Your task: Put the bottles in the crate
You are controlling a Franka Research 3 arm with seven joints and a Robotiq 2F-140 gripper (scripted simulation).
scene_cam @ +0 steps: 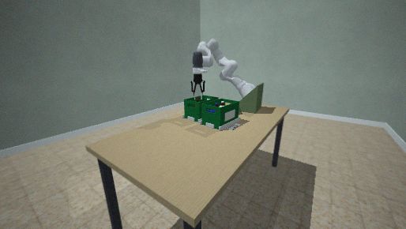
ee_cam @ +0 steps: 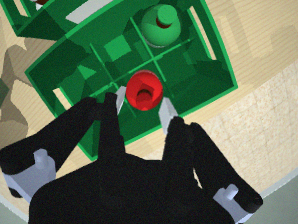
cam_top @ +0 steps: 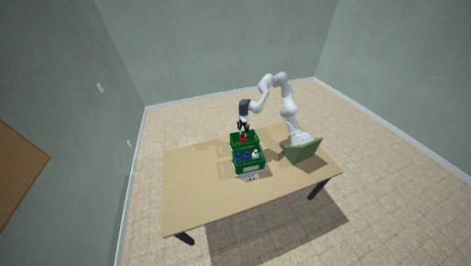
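Now: the red-labelled bottle 100 mm below my hand. Round my hand: blue-capped bottle 30 mm ahead, 230 mm to the left, 100 mm below; white-capped bottle 60 mm behind, 240 mm to the left, 100 mm below; green-capped bottle 90 mm ahead, 90 mm to the left, 100 mm below.
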